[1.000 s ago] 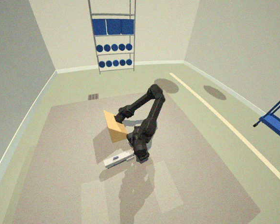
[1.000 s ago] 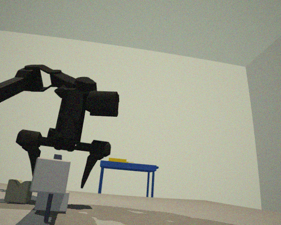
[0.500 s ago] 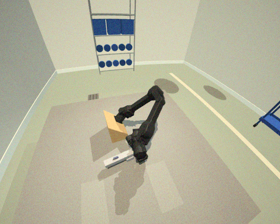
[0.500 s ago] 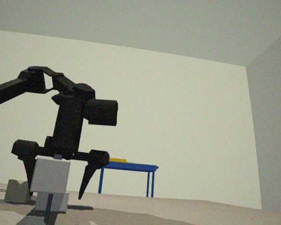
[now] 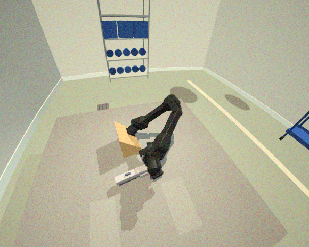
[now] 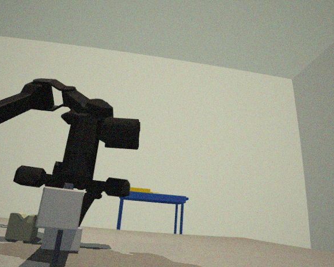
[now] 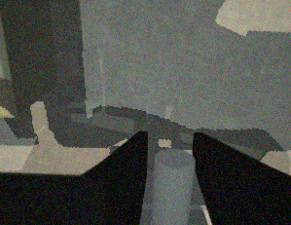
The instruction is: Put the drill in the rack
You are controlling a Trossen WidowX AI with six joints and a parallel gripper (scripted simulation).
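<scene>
Right now my gripper tip is 8 cm past the rack block and 5 cm to the right of it. The rest, counted from my gripper tip: housing 11 cm to the right, 3 cm above, 1 cm ahead; then drill 14 cm to the right, 4 cm above, 1 cm ahead.
</scene>
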